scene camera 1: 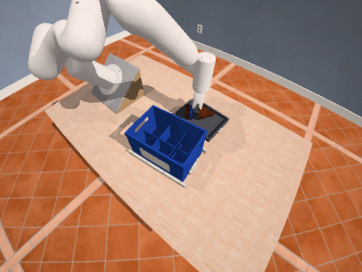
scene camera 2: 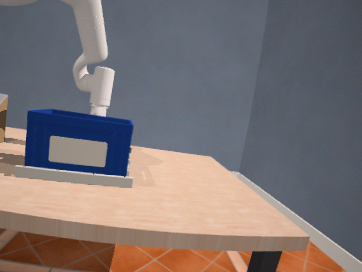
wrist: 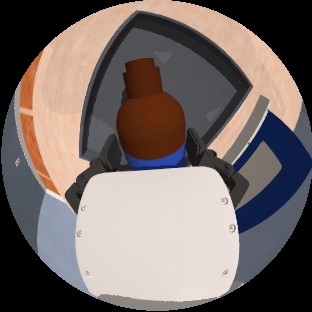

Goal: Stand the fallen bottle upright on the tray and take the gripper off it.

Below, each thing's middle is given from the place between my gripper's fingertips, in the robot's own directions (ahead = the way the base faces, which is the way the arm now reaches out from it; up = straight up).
Labels:
The brown bottle [wrist: 150, 123] lies 1 cm ahead of my hand.

